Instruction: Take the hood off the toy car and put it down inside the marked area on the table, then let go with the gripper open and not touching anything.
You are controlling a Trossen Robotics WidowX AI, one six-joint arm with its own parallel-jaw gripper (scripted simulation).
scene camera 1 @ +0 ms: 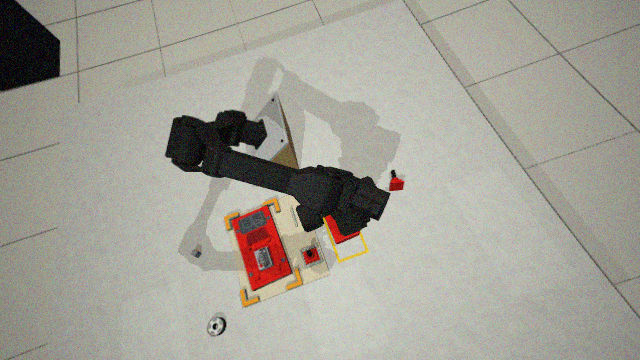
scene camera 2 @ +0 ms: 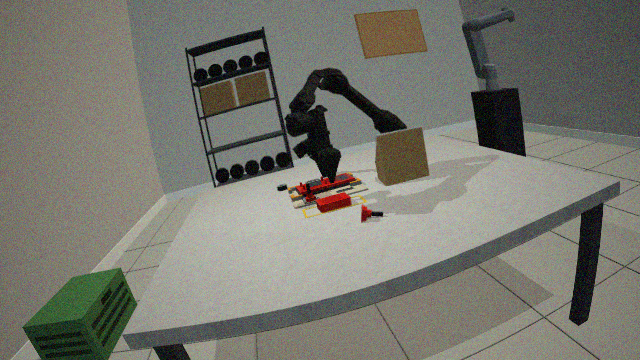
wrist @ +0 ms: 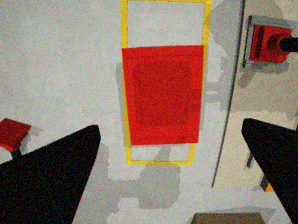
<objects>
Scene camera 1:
my gripper: 339, 215
red toy car: 255, 230
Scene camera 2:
my gripper: 328, 180
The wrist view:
my gripper: 171, 128
red hood: 163, 85
</objects>
